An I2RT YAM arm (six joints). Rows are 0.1 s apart.
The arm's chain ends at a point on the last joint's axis. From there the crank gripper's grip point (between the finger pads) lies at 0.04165 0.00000 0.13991 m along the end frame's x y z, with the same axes.
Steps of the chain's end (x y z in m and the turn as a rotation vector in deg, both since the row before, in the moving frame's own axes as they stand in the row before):
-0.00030 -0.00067 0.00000 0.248 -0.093 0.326
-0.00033 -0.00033 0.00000 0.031 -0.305 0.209
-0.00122 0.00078 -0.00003 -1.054 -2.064 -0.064
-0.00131 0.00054 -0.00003 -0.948 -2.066 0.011
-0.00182 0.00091 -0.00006 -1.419 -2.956 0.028
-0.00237 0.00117 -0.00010 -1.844 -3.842 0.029
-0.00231 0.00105 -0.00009 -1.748 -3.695 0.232
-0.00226 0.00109 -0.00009 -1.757 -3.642 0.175
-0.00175 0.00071 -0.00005 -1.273 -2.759 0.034
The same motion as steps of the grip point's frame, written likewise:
-0.00053 -0.00104 0.00007 0.248 -0.093 0.326
-0.00108 -0.00026 0.00022 0.031 -0.305 0.209
-0.00628 0.00332 0.00136 -1.054 -2.064 -0.064
-0.00638 0.00287 0.00136 -0.948 -2.066 0.011
-0.00909 0.00442 0.00186 -1.419 -2.956 0.028
-0.01184 0.00573 0.00230 -1.844 -3.842 0.029
-0.01142 0.00551 0.00224 -1.748 -3.695 0.232
-0.01124 0.00553 0.00221 -1.757 -3.642 0.175
-0.00853 0.00386 0.00176 -1.273 -2.759 0.034

